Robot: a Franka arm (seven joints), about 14 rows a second.
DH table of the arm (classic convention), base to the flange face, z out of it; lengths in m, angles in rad. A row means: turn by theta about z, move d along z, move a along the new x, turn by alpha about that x. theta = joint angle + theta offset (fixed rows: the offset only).
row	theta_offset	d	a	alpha
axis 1	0	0.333	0	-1.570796
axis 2	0	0	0	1.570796
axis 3	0	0.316	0.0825	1.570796
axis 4	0	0	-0.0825	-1.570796
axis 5	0	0.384	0	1.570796
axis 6	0	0	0.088	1.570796
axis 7	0	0.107	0	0
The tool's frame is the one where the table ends.
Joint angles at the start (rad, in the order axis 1, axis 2, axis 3, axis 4, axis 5, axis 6, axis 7):
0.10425, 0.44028, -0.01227, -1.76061, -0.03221, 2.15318, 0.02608
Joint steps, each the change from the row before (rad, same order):
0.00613, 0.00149, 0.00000, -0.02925, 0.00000, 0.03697, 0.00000
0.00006, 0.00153, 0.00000, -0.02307, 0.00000, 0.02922, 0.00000
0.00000, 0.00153, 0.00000, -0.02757, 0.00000, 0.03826, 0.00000
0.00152, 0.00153, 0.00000, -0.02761, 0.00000, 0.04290, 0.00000
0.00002, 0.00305, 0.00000, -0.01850, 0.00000, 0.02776, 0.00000
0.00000, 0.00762, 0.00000, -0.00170, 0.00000, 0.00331, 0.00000
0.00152, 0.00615, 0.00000, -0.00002, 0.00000, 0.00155, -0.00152
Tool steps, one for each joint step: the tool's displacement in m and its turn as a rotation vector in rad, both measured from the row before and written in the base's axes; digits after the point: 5 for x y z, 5 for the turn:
-0.00438, 0.00368, -0.01075, 0.00129, -0.00611, 0.00712
-0.00341, -0.00021, -0.00859, 0.00102, -0.00452, 0.00083
-0.00397, -0.00027, -0.00964, 0.00168, -0.00901, 0.00100
-0.00387, 0.00073, -0.00909, 0.00227, -0.01357, 0.00263
-0.00294, -0.00019, -0.00735, 0.00120, -0.00610, 0.00072
-0.00070, -0.00006, -0.00525, -0.00062, 0.00598, 0.00009
-0.00038, 0.00093, -0.00376, -0.00048, 0.00464, 0.00308

